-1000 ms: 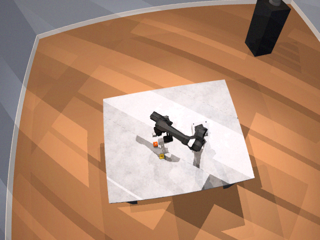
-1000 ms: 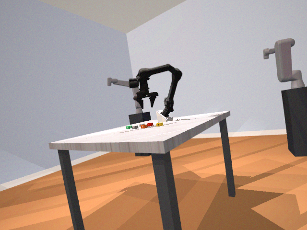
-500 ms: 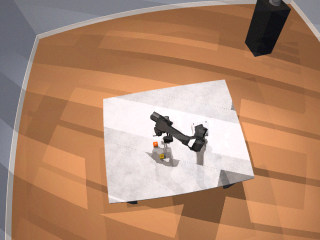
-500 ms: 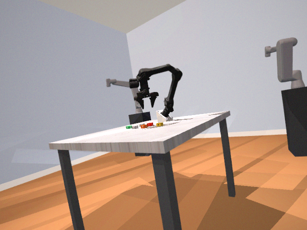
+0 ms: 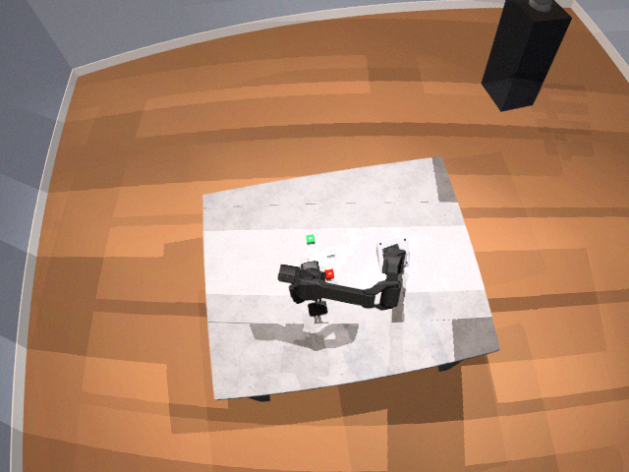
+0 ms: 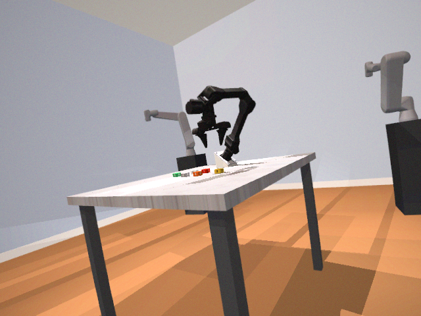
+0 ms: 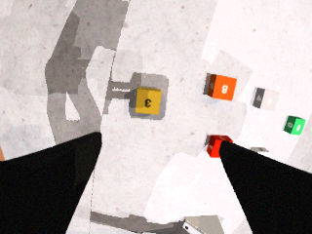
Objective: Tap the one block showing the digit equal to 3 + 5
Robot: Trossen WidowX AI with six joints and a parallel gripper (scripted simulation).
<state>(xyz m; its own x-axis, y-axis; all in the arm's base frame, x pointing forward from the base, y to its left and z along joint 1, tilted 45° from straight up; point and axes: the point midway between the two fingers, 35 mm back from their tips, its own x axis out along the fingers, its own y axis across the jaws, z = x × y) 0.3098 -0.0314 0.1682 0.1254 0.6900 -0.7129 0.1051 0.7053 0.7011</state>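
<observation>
Now: the orange block 20 mm ahead of my gripper tip, 100 mm to the right of it and 110 mm below it. From my gripper tip the other things lie so: yellow block (10 mm to the left, 110 mm below); then grey block (180 mm to the right, 110 mm below); then red block (80 mm behind, 110 mm to the right, 110 mm below).
</observation>
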